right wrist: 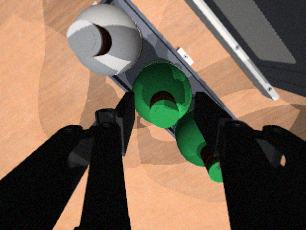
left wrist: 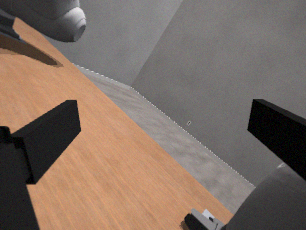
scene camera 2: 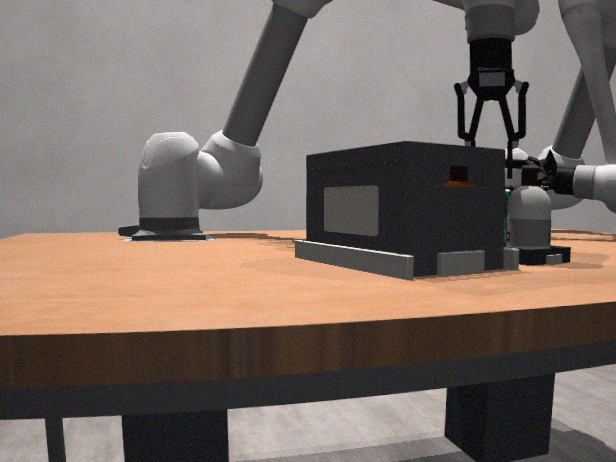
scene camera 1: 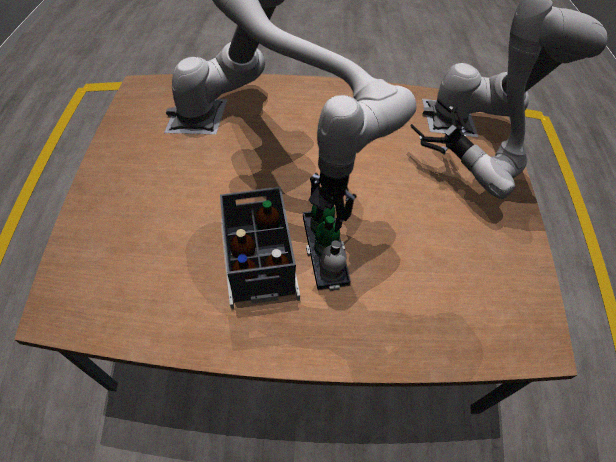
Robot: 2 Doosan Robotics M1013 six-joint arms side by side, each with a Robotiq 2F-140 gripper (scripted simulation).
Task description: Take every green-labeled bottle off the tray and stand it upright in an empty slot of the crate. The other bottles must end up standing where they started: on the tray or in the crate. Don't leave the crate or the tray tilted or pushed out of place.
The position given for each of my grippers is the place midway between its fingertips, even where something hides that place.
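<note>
There's a crate (scene camera 2: 390, 197), which you'd also find in scene camera 1 (scene camera 1: 237, 216), and there's a tray (scene camera 1: 321, 283). The crate is out of frame in the left wrist view, and the tray is out of frame in the left wrist view as well. As for my grippers, the left wrist view has my left gripper (left wrist: 164, 115), while my right gripper (scene camera 2: 491, 178) is also visible in scene camera 1 (scene camera 1: 328, 223) and in the right wrist view (right wrist: 164, 105).
</note>
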